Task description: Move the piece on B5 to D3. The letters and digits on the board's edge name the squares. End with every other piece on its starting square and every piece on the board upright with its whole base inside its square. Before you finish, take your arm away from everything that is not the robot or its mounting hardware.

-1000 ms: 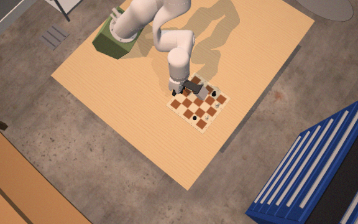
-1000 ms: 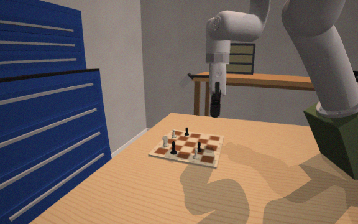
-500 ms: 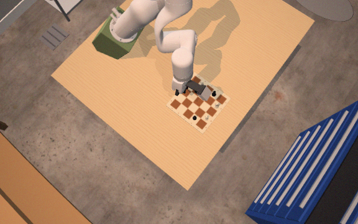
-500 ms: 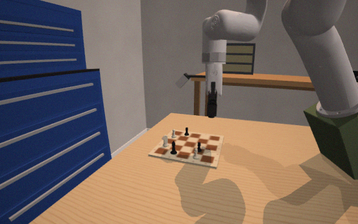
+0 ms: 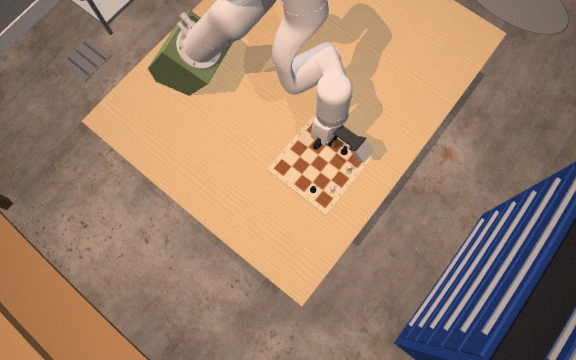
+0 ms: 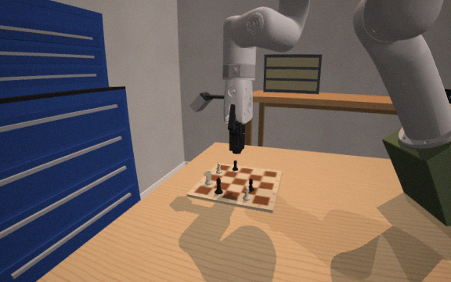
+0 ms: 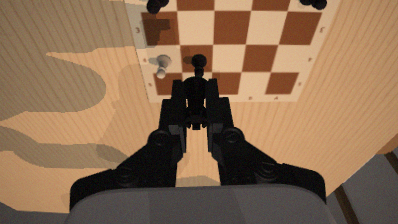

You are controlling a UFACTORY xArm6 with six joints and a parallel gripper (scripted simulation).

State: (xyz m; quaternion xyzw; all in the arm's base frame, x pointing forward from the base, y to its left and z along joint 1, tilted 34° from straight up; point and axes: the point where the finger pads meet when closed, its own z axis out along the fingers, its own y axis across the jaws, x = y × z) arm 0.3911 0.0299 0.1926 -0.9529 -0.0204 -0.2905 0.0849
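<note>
Now: hand 4 cm to the left of the chessboard and 13 cm above it. Round my hand: black pawn: 1 cm below.
</note>
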